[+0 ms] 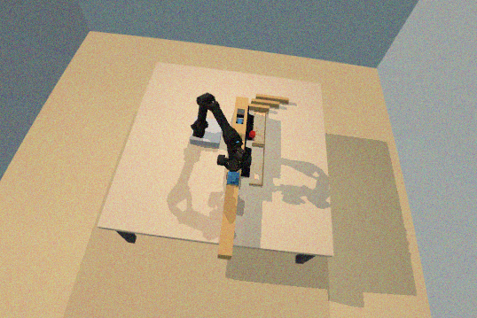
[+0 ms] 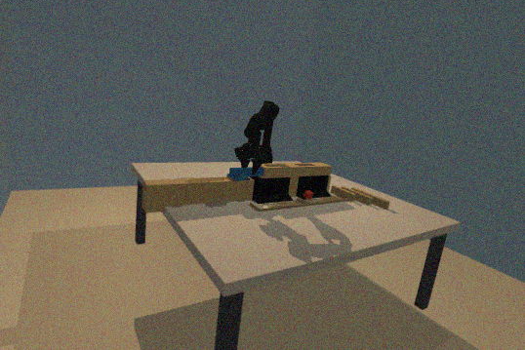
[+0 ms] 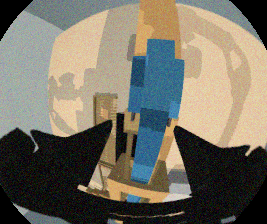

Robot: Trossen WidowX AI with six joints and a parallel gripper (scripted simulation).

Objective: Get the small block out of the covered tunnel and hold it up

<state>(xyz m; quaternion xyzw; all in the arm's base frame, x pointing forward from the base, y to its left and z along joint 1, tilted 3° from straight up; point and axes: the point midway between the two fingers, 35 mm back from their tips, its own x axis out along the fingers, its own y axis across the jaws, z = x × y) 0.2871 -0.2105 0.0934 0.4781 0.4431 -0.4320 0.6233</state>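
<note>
Right now my gripper tip is 1 cm short of the wooden tunnel, 5 cm to the right of it and 5 cm above it. Also, from my gripper tip: small red block (3 cm ahead, 33 cm to the left, 10 cm below).
</note>
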